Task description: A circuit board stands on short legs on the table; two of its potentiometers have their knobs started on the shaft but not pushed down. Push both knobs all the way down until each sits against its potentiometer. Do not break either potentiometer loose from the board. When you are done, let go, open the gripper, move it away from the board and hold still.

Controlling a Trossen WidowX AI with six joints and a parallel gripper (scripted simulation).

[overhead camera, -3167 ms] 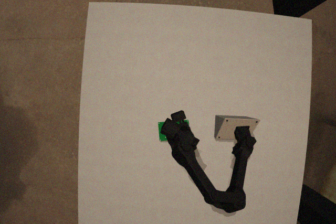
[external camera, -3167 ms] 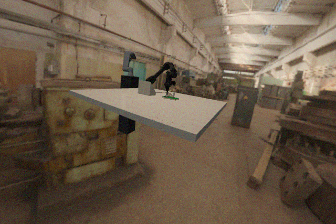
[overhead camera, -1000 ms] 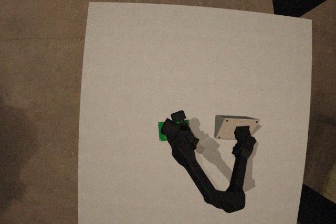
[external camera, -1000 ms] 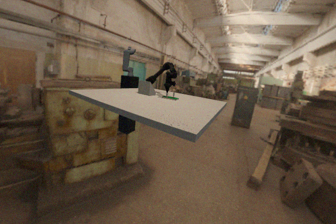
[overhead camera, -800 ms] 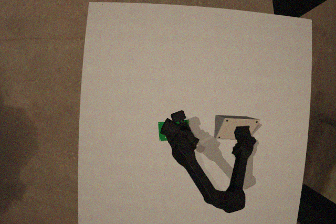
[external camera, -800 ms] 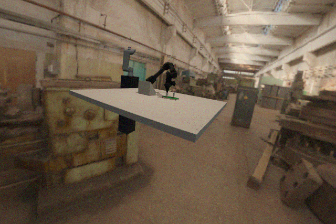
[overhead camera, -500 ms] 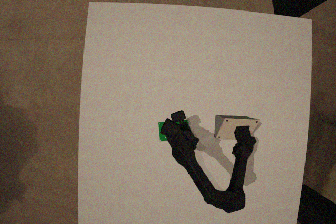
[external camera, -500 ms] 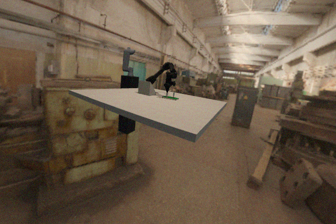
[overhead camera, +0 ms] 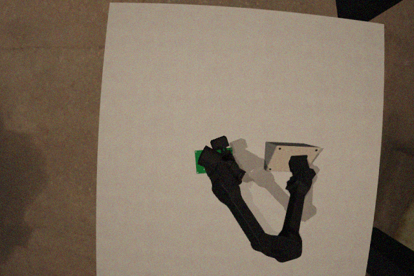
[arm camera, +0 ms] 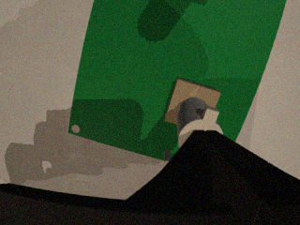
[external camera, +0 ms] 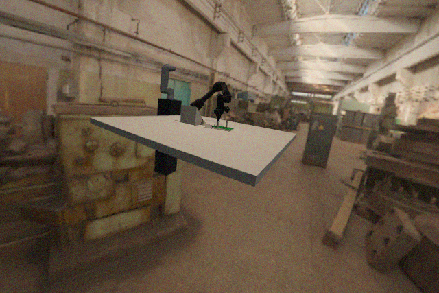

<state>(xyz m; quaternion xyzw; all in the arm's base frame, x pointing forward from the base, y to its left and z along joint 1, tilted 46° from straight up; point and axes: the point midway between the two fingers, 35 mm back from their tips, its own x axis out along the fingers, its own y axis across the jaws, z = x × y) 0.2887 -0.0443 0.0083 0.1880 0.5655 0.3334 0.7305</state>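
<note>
Right now the knob is 1 cm below my gripper tip.
</note>
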